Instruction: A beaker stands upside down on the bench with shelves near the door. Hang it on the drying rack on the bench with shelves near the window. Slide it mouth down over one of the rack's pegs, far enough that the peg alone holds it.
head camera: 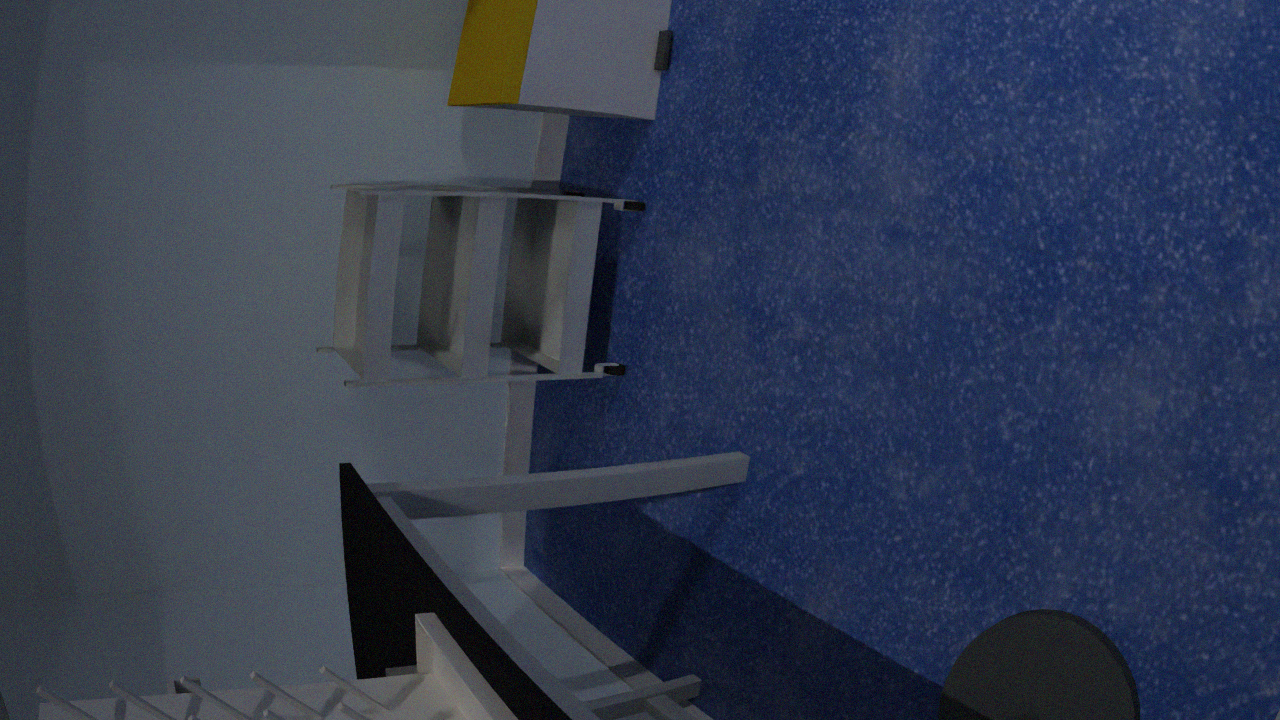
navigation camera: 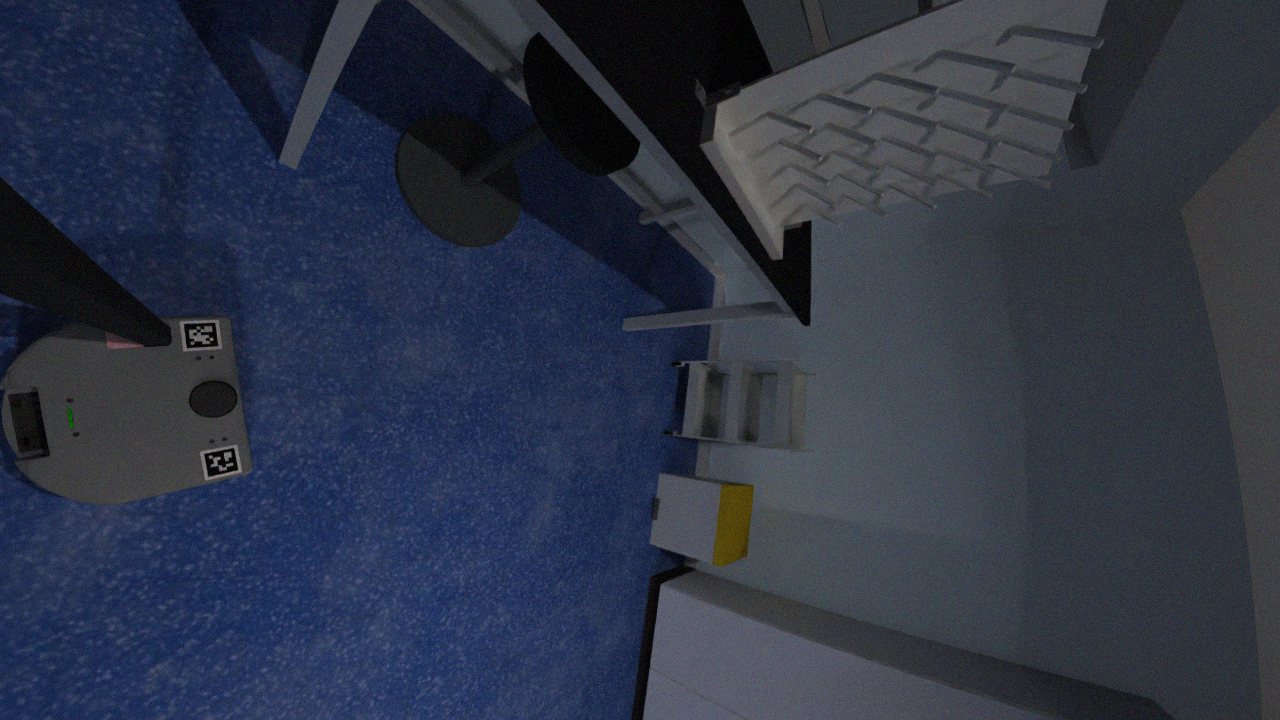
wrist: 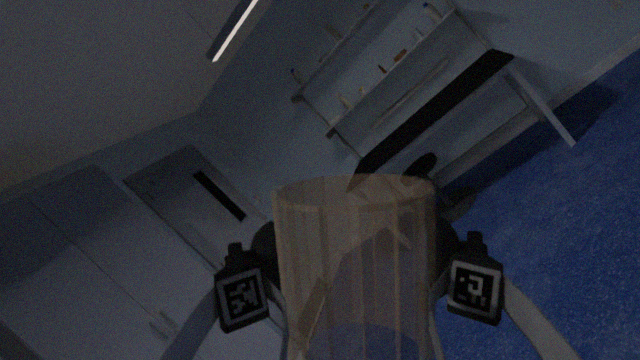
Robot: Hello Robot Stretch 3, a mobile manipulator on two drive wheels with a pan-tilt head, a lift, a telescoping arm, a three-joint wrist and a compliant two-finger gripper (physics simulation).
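Frame: origin at the robot's base, x ahead, y left, z up, level; centimetres.
Seen in the pictures: gripper, between the fingertips: [wrist: 350,245]; robot's base, origin of its link: [navigation camera: 212,395].
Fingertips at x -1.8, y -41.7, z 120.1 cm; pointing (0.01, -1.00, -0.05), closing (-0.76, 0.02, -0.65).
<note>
Offsets run from my fingertips to a thing's top centre. "*": to the spot under its first point. Level surfaces: height alone.
In the wrist view my gripper [wrist: 350,245] is shut on the beaker @(dx +0.4, dy +2.7, dz +5.2 cm) [wrist: 350,280], a see-through, amber-tinted cylinder between the two fingertips. Its round far end points away from the camera; its near part is cut off by the frame. I cannot tell which end is the mouth. The white drying rack [head camera: 447,662] [navigation camera: 741,188] stands on a black-topped bench @(dz -28.7 cm) [head camera: 384,573] [navigation camera: 662,53], with rows of slanted pegs. It is cut off at the bottom left of the head view and shows at the upper right of the navigation view. No rack shows in the wrist view. The pegs in view carry nothing.
A white shelf cart @(* dx +189.2, dy +4.9, dz -50.4 cm) [head camera: 382,277] [navigation camera: 783,402] and a yellow-and-white cabinet [head camera: 590,53] [navigation camera: 689,514] stand along the wall. A stool @(dx +71.4, dy +105.7, dz -54.1 cm) [navigation camera: 581,107] is at the bench. A large white cabinet [navigation camera: 760,644] stands beyond. A shelved bench [wrist: 435,110] shows in the wrist view. My base [navigation camera: 134,402] is at left.
</note>
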